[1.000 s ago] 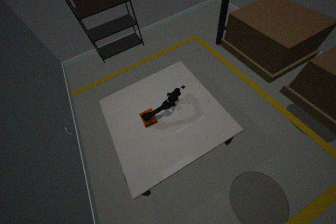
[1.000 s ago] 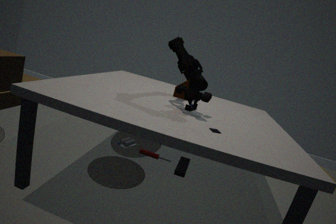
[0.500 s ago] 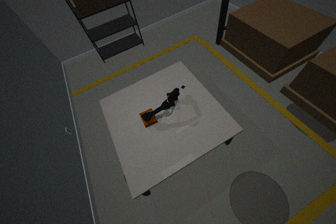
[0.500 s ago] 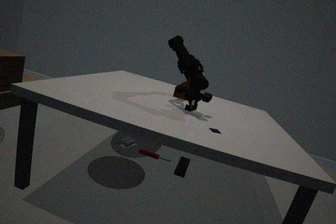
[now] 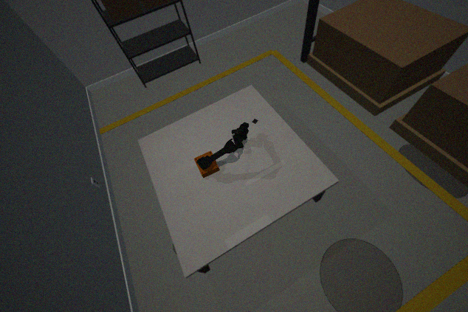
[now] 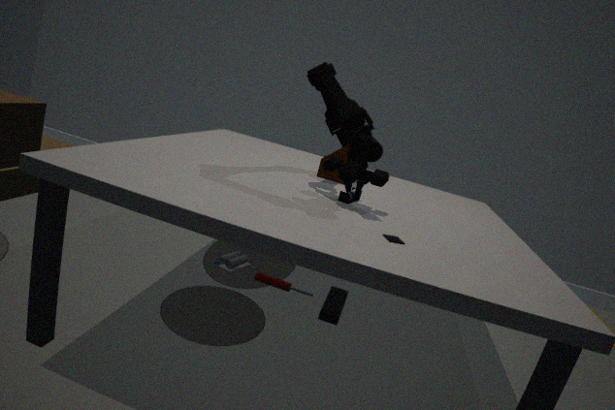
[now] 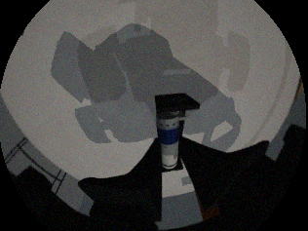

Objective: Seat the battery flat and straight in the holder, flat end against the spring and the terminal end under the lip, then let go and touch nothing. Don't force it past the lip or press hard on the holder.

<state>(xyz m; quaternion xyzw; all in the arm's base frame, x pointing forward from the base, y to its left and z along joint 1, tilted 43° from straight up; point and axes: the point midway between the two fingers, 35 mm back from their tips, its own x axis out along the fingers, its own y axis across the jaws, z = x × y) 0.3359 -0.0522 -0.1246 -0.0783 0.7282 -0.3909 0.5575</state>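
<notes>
Right now the battery is 10 mm above my gripper tip. Round my gripper tip: dark block 310 mm ahead, 200 mm below, 20 mm to the left; red screwdriver 290 mm ahead, 200 mm below, 100 mm to the right.
</notes>
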